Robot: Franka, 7 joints.
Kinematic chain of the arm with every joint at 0, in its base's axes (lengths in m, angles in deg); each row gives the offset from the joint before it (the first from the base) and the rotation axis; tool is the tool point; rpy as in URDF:
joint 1: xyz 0 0 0.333 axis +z
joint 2: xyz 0 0 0 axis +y
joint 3: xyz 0 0 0.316 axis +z
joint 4: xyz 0.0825 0 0 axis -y
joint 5: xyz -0.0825 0 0.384 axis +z
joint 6: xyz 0 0 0 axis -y
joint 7: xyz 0.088 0 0 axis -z
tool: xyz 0 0 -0.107 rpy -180 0 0
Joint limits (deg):
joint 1: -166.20..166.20
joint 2: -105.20..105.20
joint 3: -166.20..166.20
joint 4: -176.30..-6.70
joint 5: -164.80..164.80
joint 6: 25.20..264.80
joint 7: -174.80..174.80
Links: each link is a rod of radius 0.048 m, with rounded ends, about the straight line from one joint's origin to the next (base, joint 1, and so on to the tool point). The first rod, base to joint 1, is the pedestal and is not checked.
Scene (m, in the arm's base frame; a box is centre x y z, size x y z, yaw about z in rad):
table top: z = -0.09
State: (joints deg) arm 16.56 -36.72 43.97 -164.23 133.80 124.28 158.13
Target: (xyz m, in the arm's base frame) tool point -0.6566 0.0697 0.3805
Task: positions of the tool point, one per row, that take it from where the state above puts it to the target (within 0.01 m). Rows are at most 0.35 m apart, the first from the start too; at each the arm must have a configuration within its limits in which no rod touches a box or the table.
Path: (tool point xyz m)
1: 0.0100 0.4353 0.4163
2: -0.2424 0.4467 0.4526
3: -0.4928 0.3177 0.4392
4: -0.6566 0.0696 0.3805

